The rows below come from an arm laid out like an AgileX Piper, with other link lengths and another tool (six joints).
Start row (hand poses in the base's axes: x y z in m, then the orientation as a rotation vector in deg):
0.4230, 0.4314, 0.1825, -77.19, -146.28, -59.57
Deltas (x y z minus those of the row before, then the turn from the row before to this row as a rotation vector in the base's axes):
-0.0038, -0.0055, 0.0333, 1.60, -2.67, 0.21
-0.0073, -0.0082, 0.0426, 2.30, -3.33, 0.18
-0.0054, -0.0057, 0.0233, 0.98, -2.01, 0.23
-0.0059, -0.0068, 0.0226, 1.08, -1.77, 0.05
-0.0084, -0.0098, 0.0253, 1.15, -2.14, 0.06
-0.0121, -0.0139, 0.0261, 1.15, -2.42, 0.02
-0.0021, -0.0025, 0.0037, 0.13, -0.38, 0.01
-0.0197, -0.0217, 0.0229, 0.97, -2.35, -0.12
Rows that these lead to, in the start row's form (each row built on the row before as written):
0.4192, 0.4259, 0.2158, -76.01, -146.83, -63.87
0.4119, 0.4177, 0.2584, -74.48, -147.07, -69.63
0.4065, 0.4120, 0.2817, 73.31, 147.38, 72.55
0.4006, 0.4052, 0.3043, 71.72, 145.90, 74.65
0.3922, 0.3954, 0.3296, 69.77, 144.13, 76.91
0.3801, 0.3815, 0.3557, 67.59, 142.09, 79.16
0.3780, 0.3790, 0.3594, 67.23, 141.79, 79.44
0.3583, 0.3573, 0.3823, 65.23, 139.70, 81.31

